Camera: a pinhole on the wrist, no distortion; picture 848 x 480 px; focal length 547.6 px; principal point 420.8 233.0 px. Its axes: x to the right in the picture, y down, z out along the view. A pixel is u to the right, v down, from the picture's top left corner.
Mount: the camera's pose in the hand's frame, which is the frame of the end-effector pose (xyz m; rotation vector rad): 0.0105 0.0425 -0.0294 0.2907 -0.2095 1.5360
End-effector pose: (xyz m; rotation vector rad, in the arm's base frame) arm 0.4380 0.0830 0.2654 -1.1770 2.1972 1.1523
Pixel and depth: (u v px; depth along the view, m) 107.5 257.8 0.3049
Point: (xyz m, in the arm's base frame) 0.6063 0.1791 0.0359
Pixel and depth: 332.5 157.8 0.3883
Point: 0.4949 0.2562 -0.0391
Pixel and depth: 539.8 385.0 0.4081
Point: 0.4695 0.4404 0.0893
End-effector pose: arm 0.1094 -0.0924 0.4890 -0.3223 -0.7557 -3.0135
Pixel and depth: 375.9 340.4 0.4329
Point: 0.2272 0.1929 0.7418
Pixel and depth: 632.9 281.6 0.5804
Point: 0.2369 0.1206 1.0339
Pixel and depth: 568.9 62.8 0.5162
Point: 0.0115 0.1365 0.9612
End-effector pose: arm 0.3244 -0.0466 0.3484 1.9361 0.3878 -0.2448
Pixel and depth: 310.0 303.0 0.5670
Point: 0.2014 -0.4056 -0.0305
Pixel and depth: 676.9 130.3 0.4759
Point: 0.4871 -0.5123 0.2044
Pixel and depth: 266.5 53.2 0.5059
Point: 0.4139 -0.2925 -0.0896
